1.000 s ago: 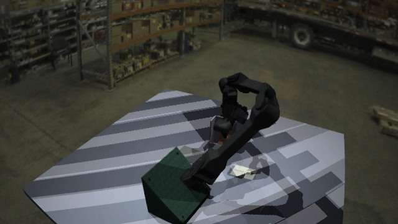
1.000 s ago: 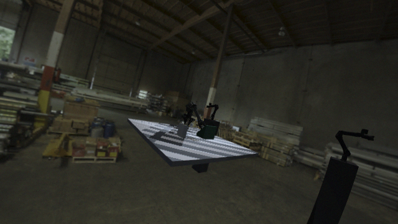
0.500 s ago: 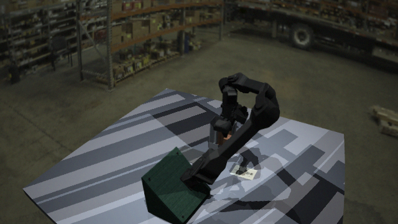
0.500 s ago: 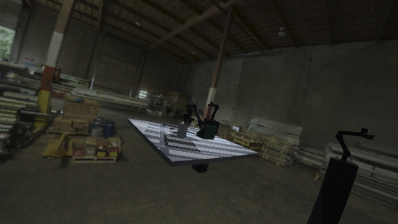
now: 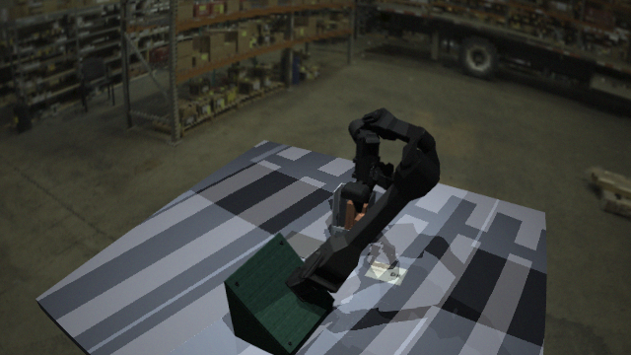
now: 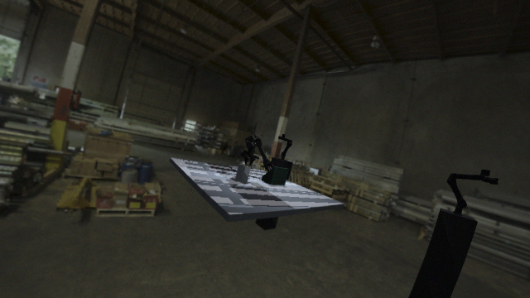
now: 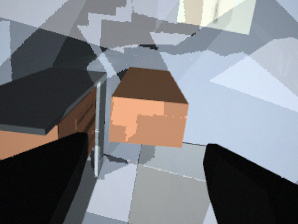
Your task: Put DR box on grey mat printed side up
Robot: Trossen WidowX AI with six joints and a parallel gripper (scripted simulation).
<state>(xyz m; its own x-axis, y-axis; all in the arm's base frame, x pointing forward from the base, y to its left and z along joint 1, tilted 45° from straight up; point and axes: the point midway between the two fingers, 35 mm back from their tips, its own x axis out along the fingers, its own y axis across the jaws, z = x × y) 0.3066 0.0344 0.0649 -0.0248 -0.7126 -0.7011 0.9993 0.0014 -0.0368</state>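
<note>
My gripper tip is 15 cm above the grey mat, 14 cm to the right of it and 5 cm past it. The rest, counted from my gripper tip: white card: 15 cm below, 11 cm to the right, 6 cm behind.
</note>
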